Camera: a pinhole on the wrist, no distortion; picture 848 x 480 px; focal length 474.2 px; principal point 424.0 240.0 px. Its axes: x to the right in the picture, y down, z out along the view. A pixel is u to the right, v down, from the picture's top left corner.
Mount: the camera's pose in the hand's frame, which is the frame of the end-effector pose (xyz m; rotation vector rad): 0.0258 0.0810 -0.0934 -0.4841 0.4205 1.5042
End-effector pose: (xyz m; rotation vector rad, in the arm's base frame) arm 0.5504 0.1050 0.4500 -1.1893 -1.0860 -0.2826
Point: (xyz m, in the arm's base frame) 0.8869 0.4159 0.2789
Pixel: 715 84
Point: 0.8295 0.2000 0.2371
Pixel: outside the picture
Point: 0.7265 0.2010 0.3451
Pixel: 656 195
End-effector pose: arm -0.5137 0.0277 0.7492 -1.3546 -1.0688 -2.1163
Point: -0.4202 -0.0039 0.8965
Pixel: 321 39
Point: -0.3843 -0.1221 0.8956
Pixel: 682 116
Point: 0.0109 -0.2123 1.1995
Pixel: 692 129
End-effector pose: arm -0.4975 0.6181 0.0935 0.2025 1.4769 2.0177
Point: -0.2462 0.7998 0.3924
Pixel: 190 431
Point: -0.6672 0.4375 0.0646
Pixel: behind the camera
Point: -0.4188 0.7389 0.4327
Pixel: 364 342
